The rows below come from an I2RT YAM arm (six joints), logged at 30 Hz.
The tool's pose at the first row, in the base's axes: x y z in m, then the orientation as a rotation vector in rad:
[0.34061 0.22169 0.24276 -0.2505 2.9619 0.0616]
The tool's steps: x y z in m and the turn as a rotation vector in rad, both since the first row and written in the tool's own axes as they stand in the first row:
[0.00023 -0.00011 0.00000 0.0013 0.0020 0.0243]
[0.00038 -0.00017 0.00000 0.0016 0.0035 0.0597]
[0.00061 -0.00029 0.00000 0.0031 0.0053 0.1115]
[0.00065 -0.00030 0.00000 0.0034 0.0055 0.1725]
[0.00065 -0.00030 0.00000 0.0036 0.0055 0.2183]
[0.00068 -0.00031 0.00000 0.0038 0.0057 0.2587]
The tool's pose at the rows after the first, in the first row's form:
[0.34041 0.22154 0.24272 -0.2145 2.9671 0.0625]
[0.34027 0.22146 0.24269 -0.1621 2.9726 0.0663]
[0.34007 0.22130 0.24265 -0.0850 2.9787 0.0704]
[0.34003 0.22129 0.24264 0.0059 2.9815 0.0775]
[0.34003 0.22129 0.24264 0.0742 2.9817 0.0828]
[0.34000 0.22127 0.24264 0.1344 2.9809 0.0875]

